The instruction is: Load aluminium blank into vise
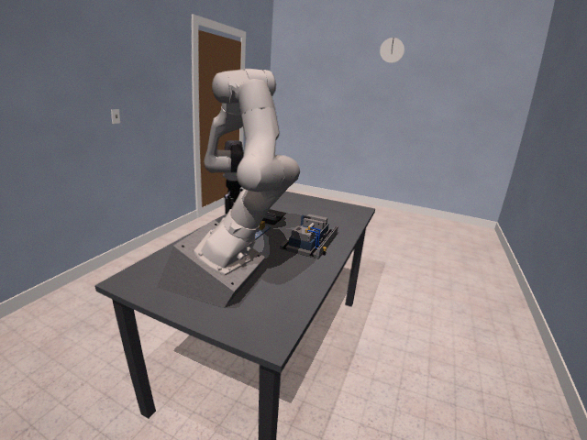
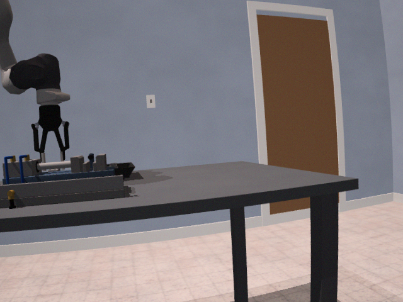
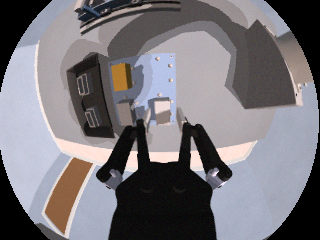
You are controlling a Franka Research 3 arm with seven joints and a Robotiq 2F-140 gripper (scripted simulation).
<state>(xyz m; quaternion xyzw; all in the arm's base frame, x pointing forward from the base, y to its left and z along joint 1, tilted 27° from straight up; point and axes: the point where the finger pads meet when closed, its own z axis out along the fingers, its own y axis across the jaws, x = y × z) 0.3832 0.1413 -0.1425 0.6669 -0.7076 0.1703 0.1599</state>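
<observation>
My hand is 330 mm to the left of the work stop, 140 mm short of it and 20 mm below it. Round my hand: vise 380 mm to the right, 70 mm ahead, 30 mm below; blue infeed plate 70 mm below, 50 mm to the right, 50 mm ahead; brass blank 100 mm to the right, 90 mm ahead, 40 mm below.
</observation>
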